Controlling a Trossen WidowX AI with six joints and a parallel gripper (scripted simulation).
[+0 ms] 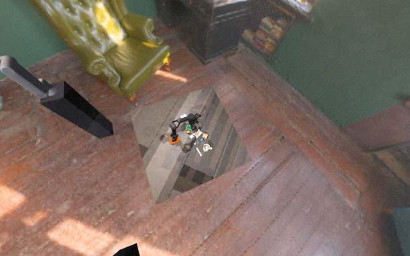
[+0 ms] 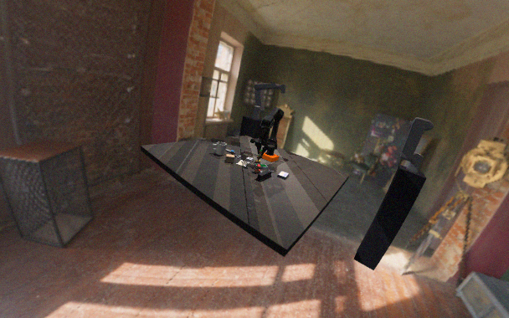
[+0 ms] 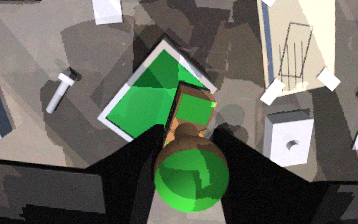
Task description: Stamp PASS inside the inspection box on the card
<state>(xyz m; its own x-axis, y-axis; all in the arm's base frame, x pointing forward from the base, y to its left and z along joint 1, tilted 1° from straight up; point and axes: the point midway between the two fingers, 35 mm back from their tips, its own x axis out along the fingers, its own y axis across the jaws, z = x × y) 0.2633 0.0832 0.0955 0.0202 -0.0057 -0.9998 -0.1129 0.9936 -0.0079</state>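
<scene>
The cream card lies 100 mm below my gripper tip, 90 mm to the right of it and 60 mm ahead of it. The rest, counted from my gripper tip: green ink pad (90 mm below, 20 mm to the left, 20 mm behind).
</scene>
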